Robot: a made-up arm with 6 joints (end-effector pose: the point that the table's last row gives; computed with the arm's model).
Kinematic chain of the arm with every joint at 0, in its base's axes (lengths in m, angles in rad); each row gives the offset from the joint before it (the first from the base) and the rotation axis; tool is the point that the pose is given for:
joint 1: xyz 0 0 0.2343 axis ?
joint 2: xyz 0 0 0 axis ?
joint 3: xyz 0 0 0.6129 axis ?
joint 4: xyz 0 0 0 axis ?
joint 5: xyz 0.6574 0 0 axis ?
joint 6: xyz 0 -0.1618 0 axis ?
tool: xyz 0 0 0
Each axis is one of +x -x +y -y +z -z.
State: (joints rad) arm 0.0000 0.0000 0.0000 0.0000 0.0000 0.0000
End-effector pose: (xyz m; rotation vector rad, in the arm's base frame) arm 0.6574 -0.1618 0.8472 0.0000 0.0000 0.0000
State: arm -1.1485 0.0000 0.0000 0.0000 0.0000 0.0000
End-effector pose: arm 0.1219 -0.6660 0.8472 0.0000 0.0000 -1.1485
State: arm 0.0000 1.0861 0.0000 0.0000 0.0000 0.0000
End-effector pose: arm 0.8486 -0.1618 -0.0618 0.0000 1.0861 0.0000
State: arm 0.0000 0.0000 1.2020 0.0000 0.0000 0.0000
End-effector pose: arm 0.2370 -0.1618 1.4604 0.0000 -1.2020 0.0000
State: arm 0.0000 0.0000 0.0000 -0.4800 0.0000 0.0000
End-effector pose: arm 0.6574 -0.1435 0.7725 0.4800 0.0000 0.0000
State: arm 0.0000 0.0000 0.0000 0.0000 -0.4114 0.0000
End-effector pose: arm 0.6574 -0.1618 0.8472 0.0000 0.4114 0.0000
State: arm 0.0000 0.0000 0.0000 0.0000 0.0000 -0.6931
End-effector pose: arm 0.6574 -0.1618 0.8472 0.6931 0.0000 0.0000
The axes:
joint 1: +z
joint 2: +y
joint 3: -y
joint 4: -x
joint 5: -y
joint 6: -x

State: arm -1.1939 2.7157 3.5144 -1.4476 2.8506 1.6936
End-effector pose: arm 0.2858 -0.7762 0.0351 -0.6887 0.6392 2.1035
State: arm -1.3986 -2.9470 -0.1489 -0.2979 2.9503 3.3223
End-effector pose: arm -0.2760 0.6843 -0.1009 2.3048 -1.7967 -1.0871
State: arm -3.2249 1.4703 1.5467 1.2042 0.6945 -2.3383
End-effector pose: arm -1.2446 0.1621 0.4966 0.0444 -1.2966 -2.1276
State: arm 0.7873 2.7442 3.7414 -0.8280 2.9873 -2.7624
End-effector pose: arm 0.5674 0.4145 0.1567 0.2695 1.3626 -1.3927
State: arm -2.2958 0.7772 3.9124 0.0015 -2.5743 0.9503
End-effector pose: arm 0.0298 0.2776 0.6752 -1.1099 0.8213 -2.2816
